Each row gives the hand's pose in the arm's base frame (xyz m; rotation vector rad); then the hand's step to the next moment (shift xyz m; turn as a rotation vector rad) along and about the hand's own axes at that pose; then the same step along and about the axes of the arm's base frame.
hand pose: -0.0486 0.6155 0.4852 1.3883 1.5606 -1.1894
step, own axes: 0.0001 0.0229 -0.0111 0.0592 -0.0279 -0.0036
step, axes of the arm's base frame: 0.0232 0.0104 -0.0005 -0.0367 0.0225 -0.0494
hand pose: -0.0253 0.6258 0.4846 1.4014 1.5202 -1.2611
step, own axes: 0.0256 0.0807 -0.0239 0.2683 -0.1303 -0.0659
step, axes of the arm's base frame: 0.0775 0.0253 -0.0329 -0.1645 0.1495 -0.2095
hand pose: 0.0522 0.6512 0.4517 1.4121 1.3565 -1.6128
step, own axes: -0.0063 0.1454 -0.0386 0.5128 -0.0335 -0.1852
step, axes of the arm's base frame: 0.1462 -0.0088 -0.0348 -0.0994 0.2763 -0.4606
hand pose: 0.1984 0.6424 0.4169 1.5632 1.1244 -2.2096
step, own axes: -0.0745 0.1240 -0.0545 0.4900 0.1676 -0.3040
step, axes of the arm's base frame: 0.1396 -0.0663 0.0002 0.1082 0.2138 -0.5507
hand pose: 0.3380 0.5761 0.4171 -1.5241 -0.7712 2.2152
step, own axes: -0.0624 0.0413 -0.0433 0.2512 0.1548 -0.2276
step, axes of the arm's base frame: 0.0641 -0.0573 0.0094 0.1239 0.0721 -0.3440
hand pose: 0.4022 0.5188 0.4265 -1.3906 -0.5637 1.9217
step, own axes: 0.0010 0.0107 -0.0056 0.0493 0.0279 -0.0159
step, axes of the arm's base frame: 0.0021 -0.0067 -0.0099 -0.0021 0.0172 -0.0562
